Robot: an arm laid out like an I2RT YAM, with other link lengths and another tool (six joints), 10 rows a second.
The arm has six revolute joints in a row. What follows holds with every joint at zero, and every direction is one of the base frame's.
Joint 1 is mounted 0.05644 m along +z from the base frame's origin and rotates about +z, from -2.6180 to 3.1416 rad.
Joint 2 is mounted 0.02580 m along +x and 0.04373 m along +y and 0.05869 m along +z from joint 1 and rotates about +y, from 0.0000 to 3.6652 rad.
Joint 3 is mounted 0.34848 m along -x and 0.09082 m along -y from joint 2 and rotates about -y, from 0.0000 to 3.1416 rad.
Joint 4 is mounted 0.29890 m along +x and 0.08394 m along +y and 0.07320 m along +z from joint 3 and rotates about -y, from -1.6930 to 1.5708 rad.
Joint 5 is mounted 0.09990 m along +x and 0.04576 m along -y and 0.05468 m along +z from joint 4 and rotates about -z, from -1.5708 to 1.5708 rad.
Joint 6 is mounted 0.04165 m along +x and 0.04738 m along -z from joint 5 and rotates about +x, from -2.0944 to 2.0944 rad.
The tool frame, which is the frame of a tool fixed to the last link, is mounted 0.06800 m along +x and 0.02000 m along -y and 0.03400 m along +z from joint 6; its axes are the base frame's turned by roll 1.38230, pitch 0.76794 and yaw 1.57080 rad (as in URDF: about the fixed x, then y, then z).
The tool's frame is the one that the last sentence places.
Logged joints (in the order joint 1, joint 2, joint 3, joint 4, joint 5, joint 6), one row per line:
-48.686 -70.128 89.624 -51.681 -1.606 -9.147
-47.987 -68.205 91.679 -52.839 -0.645 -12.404
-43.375 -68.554 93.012 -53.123 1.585 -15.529
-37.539 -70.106 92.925 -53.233 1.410 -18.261
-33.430 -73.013 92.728 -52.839 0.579 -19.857
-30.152 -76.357 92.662 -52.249 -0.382 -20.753
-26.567 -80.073 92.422 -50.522 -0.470 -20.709
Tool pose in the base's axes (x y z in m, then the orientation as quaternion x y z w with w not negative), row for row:
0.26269 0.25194 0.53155 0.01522 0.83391 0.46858 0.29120
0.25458 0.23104 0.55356 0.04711 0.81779 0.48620 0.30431
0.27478 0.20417 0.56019 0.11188 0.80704 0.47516 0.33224
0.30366 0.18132 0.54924 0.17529 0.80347 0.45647 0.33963
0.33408 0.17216 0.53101 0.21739 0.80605 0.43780 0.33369
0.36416 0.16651 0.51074 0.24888 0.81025 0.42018 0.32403
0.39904 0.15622 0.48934 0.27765 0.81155 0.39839 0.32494
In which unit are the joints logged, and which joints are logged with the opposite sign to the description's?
The joints are logged in degrees. Opposite sign: joint 1, joint 2, joint 6.
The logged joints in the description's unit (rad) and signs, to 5 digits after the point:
0.84973 1.22396 1.56423 -0.90200 -0.02803 0.15965
0.83753 1.19040 1.60010 -0.92221 -0.01126 0.21649
0.75704 1.19649 1.62337 -0.92717 0.02766 0.27103
0.65518 1.22358 1.62185 -0.92909 0.02461 0.31871
0.58346 1.27432 1.61841 -0.92221 0.01011 0.34657
0.52625 1.33268 1.61726 -0.91192 -0.00667 0.36221
0.46368 1.39754 1.61307 -0.88178 -0.00820 0.36144

